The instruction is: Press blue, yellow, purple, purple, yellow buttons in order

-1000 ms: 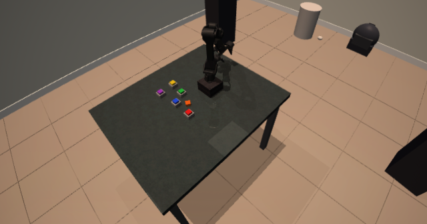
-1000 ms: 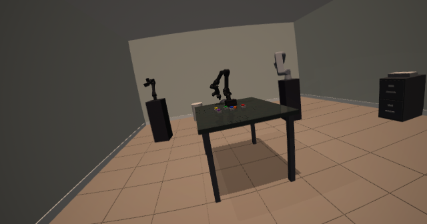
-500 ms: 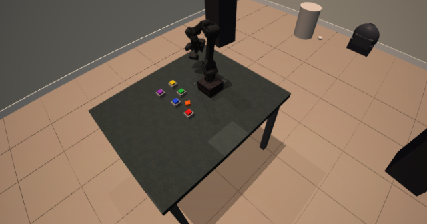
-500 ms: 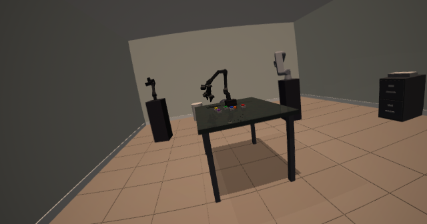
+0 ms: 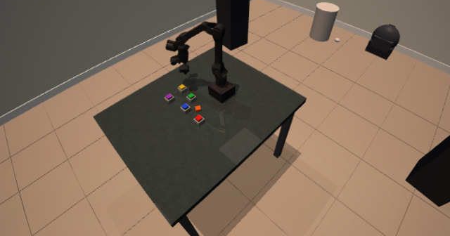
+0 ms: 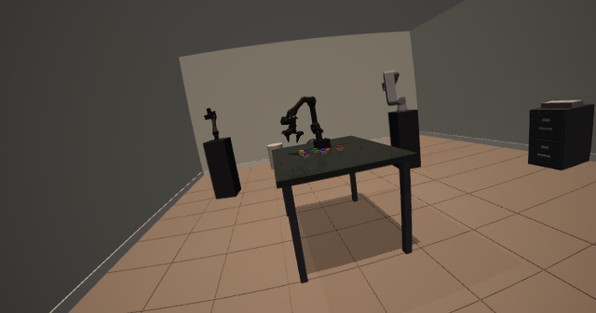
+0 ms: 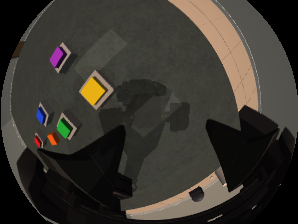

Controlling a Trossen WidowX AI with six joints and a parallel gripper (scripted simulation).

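Now: the blue button 240 mm to the left of my gripper tip, 150 mm ahead of it and 70 mm below it. The rest, counted from my gripper tip: green button (180 mm to the left, 70 mm below, 70 mm ahead); then yellow button (80 mm ahead, 70 mm below, 60 mm to the left); then purple button (190 mm ahead, 90 mm to the left, 70 mm below).
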